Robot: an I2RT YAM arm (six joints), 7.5 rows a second.
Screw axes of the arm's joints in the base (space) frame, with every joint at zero. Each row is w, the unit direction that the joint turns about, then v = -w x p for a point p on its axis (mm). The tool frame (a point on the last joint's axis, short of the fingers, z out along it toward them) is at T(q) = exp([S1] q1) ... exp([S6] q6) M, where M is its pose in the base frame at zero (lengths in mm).
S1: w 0 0 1 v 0 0 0
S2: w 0 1 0 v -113.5 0 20
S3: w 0 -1 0 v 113.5 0 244
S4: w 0 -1 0 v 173.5 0 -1
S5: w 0 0 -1 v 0 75 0
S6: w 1 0 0 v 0 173.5 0
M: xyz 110.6 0 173.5 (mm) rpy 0 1.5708 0 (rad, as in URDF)
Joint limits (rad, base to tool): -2.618..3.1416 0..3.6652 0..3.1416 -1.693..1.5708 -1.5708..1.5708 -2.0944..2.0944
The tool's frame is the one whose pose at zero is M.
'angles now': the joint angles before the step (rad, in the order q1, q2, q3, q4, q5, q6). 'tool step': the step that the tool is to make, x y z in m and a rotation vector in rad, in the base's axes. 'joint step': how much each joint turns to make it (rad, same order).
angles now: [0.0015 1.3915 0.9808 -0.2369 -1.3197 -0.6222]
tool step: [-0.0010 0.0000 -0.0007 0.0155 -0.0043 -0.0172]
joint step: [0.0002 -0.0167 -0.0410 0.1158 0.0056 0.0901]
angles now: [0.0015 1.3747 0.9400 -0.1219 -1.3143 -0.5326]
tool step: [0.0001 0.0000 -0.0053 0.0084 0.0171 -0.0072]
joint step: [0.0001 0.0019 -0.0269 0.0534 0.0018 0.0431]
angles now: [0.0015 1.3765 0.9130 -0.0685 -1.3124 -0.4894]
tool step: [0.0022 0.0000 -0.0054 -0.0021 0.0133 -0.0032]
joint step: [0.0001 0.0150 -0.0058 0.0071 0.0039 -0.0003]
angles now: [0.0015 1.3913 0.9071 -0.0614 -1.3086 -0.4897]
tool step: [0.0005 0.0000 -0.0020 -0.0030 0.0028 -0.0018]
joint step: [0.0001 0.0045 -0.0018 -0.0023 0.0032 -0.0060]
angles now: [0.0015 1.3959 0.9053 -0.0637 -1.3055 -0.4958]
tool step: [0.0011 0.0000 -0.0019 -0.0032 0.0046 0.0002]
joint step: [0.0000 0.0078 0.0029 -0.0100 0.0016 -0.0106]
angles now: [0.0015 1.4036 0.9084 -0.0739 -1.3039 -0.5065]
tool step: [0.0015 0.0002 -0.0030 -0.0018 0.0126 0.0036]
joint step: [0.0006 0.0121 0.0045 -0.0164 -0.0015 -0.0118]
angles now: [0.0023 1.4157 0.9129 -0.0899 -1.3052 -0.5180]
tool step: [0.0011 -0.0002 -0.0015 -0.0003 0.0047 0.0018]
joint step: [-0.0008 0.0074 0.0030 -0.0064 -0.0019 -0.0064]
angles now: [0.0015 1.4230 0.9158 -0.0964 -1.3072 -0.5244]
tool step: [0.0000 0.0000 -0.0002 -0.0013 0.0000 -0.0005]
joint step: [0.0000 0.0004 0.0004 -0.0028 0.0012 -0.0029]
